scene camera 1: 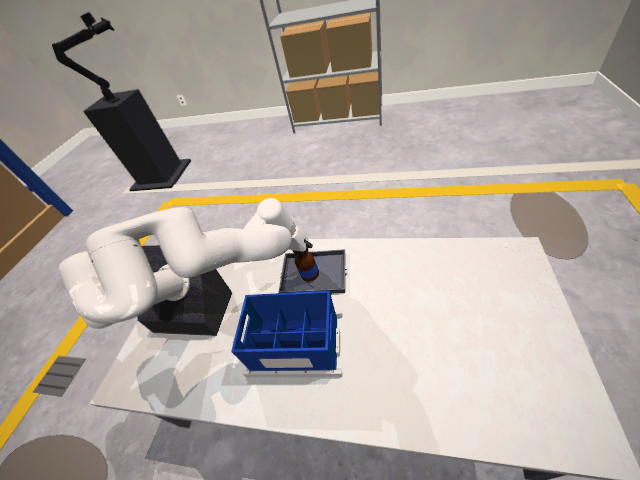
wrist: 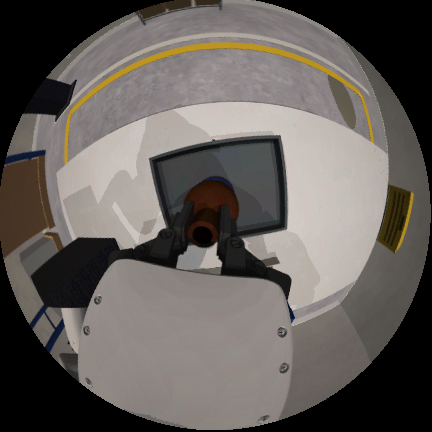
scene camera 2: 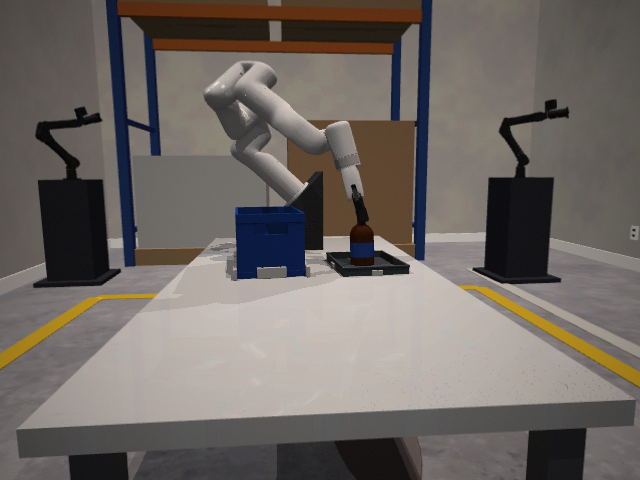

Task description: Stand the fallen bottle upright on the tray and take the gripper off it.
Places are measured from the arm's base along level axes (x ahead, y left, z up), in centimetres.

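Pixels of known places: gripper, fingertip midpoint: (scene camera 1: 302, 251) (wrist: 206, 214) (scene camera 2: 364, 221); arm's base at its link origin: (scene camera 1: 173, 282) (wrist: 72, 294) (scene camera 2: 297, 195).
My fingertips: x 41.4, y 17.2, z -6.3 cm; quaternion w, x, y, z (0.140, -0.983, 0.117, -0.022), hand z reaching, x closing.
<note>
For each thing: its top centre in the pictures, then the offset to it from my fingertips. Level surfaces: height alone.
- brown bottle at its top centre: (wrist: 206, 233) (scene camera 2: 362, 212) (scene camera 1: 300, 248) dy -0.7, dx +0.1, dz +2.7 cm
- blue crate at its top centre: (scene camera 2: 267, 209) (scene camera 1: 282, 319) dy -29.4, dx -0.6, dz +4.0 cm
- white table at its surface level: dz -13.5 cm
A brown bottle (scene camera 1: 308, 268) (scene camera 2: 362, 235) (wrist: 214, 197) with a blue label stands about upright within the tray's walls. Its base appears to be at the tray floor; whether it touches fully I cannot tell. The dark, shallow tray (scene camera 1: 344, 271) (scene camera 2: 338, 267) (wrist: 284, 190) lies flat on the table. My gripper (scene camera 2: 363, 221) (wrist: 206, 214) is shut on the bottle's neck, one finger on each side, and leans in from above. In the wrist view the open mouth of the bottle shows between the fingers. In scene camera 1 the fingers are partly hidden behind the neck and wrist.
A blue crate (scene camera 1: 294, 357) (scene camera 2: 269, 248) with compartments stands on the white table (scene camera 1: 465, 335) (scene camera 2: 320, 351), close beside the tray. The black arm base (scene camera 1: 206, 304) stands at the table's end. Low light-coloured strips lie along the crate's sides.
</note>
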